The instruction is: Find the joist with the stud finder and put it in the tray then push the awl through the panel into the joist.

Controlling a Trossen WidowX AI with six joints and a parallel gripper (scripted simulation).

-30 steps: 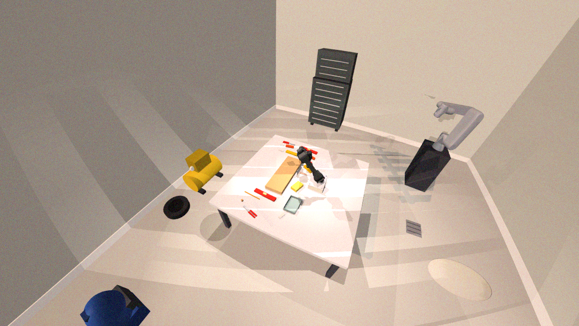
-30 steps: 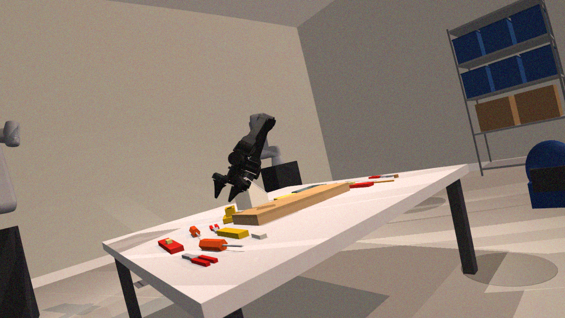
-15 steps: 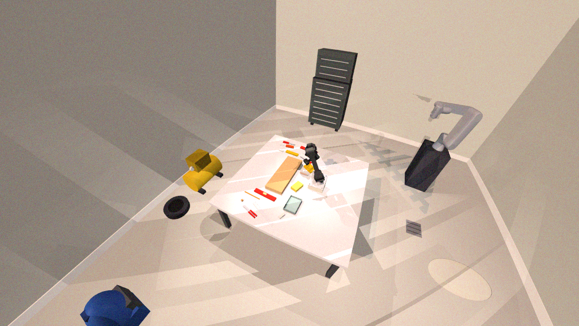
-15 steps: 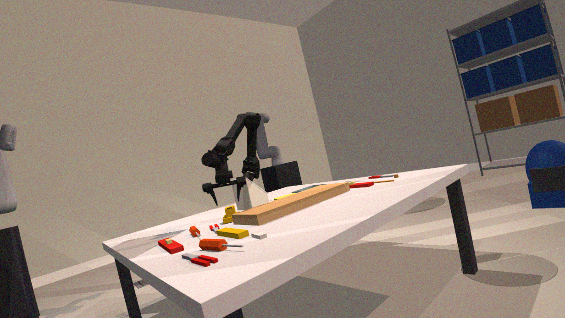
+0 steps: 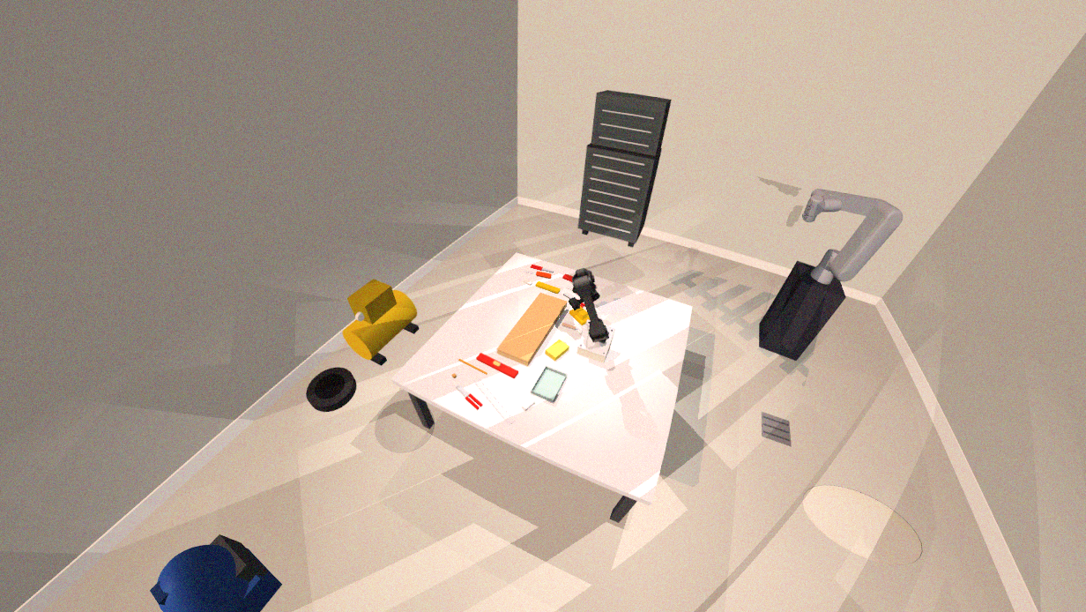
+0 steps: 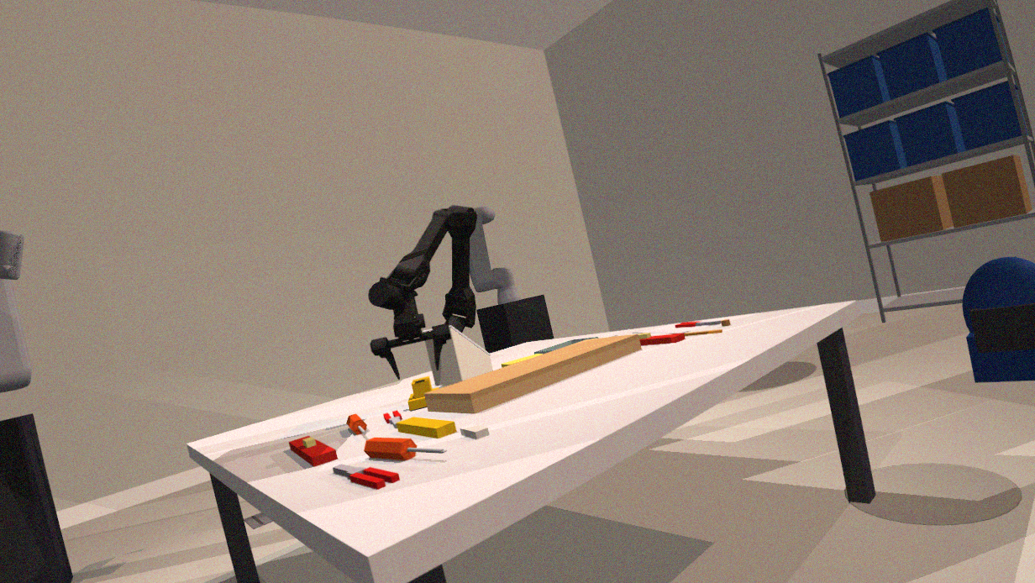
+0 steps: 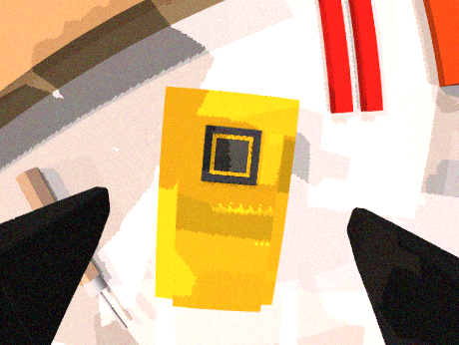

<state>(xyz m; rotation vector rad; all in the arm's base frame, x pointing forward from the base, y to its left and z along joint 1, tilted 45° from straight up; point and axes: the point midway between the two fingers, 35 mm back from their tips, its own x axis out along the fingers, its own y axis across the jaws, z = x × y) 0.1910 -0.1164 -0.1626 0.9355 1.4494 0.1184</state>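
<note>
Right now my gripper tip is 30 mm above the yellow stud finder. Also, from my gripper tip: yellow block (10 mm behind, 310 mm to the left, 60 mm below); then thin orange tool (300 mm ahead, 620 mm to the left, 70 mm below); then shallow grey tray (80 mm behind, 520 mm to the left, 60 mm below).
</note>
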